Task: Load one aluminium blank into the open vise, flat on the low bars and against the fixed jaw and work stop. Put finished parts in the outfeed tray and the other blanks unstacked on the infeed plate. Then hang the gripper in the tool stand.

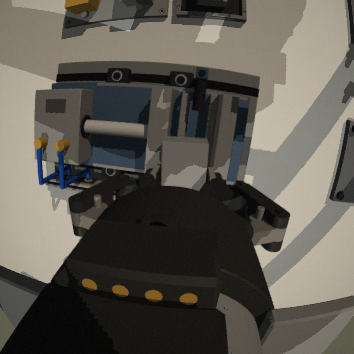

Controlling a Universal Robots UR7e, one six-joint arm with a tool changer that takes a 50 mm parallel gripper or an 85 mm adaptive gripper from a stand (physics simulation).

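Frame: origin at the arm's base, x left, y back, z up, level; metres.
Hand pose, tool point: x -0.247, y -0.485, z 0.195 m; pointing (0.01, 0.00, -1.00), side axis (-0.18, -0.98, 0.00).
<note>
Things, the pixels of their top centre, and the offset from my tool point. "*": a spot on its surface instead.
- grey aluminium blank, centre of its top: (183, 175) dx +0.005, dy +0.000, dz -0.176 m
- vise, centre of its top: (126, 136) dx +0.044, dy +0.057, dz -0.209 m
- work stop, centre of its top: (199, 94) dx +0.076, dy -0.024, dz -0.212 m
- yellow block, a spot on its surface: (82, 5) * dx +0.250, dy +0.120, dz -0.273 m
- dark-framed fixture, a spot on its surface: (210, 17) * dx +0.195, dy -0.059, dz -0.302 m
- dark plate, a spot on its surface: (342, 170) * dx -0.054, dy -0.258, dz -0.297 m
The gripper (183, 176) is shut on a grey aluminium blank (185, 157), whose pale block shape shows between the fingertips. The vise (120, 100) lies below, with a grey actuator box and a light rod at left. Its jaws stand apart: the moving jaw (159, 107) at left, the fixed jaw (226, 135) at right. The blank is over the near part of the gap; its height above the low bars cannot be told. The work stop (199, 94), a dark finger with a blue top, is at the far side of the gap. The fingertips are partly hidden by the gripper body.
Blue hoses (61, 167) with yellow fittings stand at the vise's left front. Beyond the vise are a grey plate (117, 25) with a yellow block (82, 5) and a dark-framed fixture (210, 17). A dark plate (342, 170) with screws is at the right edge.
</note>
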